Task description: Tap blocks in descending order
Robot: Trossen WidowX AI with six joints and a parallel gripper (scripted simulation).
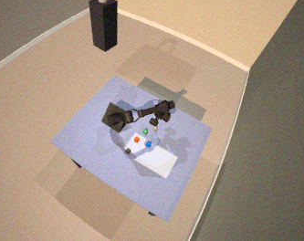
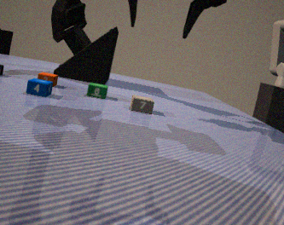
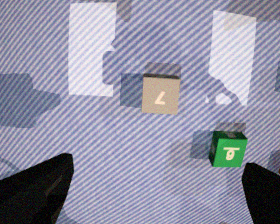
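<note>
Now: gripper tip 1 cm short of the grey block and 12 cm above it. The rest, counted from my gripper tip: blue block marked 4 (5 cm ahead, 16 cm to the right, 12 cm below); then orange block (5 cm behind, 18 cm to the right, 12 cm below); then green block (4 cm behind, 8 cm to the right, 12 cm below).
</note>
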